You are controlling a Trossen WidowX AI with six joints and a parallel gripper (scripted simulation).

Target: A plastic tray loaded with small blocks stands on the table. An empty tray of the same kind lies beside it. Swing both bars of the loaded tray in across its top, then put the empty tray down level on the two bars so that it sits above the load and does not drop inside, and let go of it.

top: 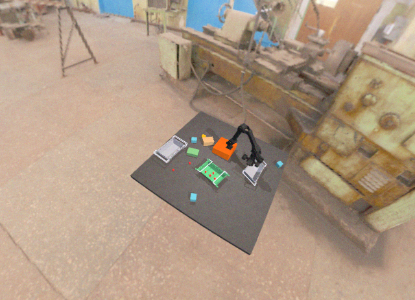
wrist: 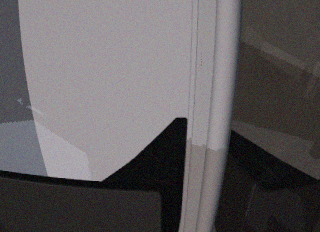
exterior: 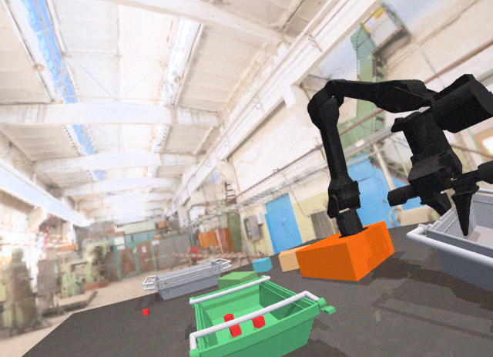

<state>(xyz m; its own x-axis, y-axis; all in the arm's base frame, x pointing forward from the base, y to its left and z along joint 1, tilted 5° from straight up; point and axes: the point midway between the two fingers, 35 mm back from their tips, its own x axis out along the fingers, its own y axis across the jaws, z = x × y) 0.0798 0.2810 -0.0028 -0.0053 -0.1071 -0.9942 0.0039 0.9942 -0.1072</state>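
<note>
Right now my gripper tip is 7 cm to the right of the grey tray. Also, from my gripper tip: tan block: 5 cm behind, 54 cm to the right, 5 cm below; green block: 18 cm ahead, 58 cm to the right, 6 cm below.
</note>
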